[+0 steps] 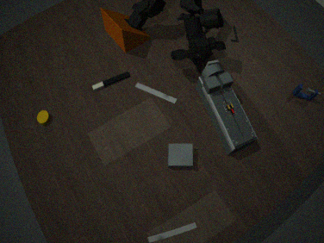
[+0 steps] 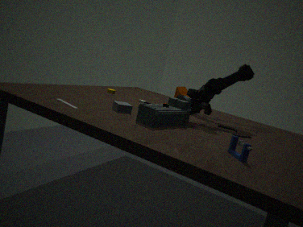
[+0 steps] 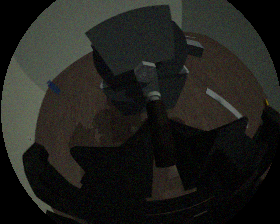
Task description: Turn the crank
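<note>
The red pointer lies 18 cm ahead of my gripper tip, 3 cm to the right of it and 5 cm above it. The rest, counted from my gripper tip: grey block 20 cm ahead, 22 cm to the right, 1 cm below; then yellow disc 15 cm behind, 57 cm to the right, 2 cm below; then black-and-white marker 15 cm behind, 30 cm to the right, 3 cm below.
</note>
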